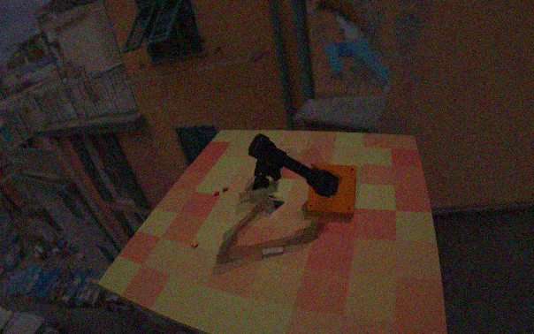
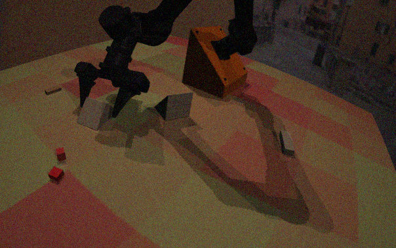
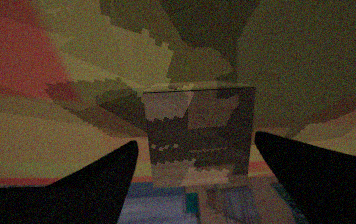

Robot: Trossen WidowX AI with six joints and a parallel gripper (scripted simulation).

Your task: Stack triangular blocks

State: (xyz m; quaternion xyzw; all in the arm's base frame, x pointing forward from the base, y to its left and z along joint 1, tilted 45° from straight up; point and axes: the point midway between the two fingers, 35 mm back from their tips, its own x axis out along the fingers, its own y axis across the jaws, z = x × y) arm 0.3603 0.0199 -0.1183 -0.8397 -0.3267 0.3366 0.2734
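Right now my gripper tip is 10 mm below the grey triangular block. Round my gripper tip: yellow piece 90 mm ahead, 410 mm to the left, 10 mm below.
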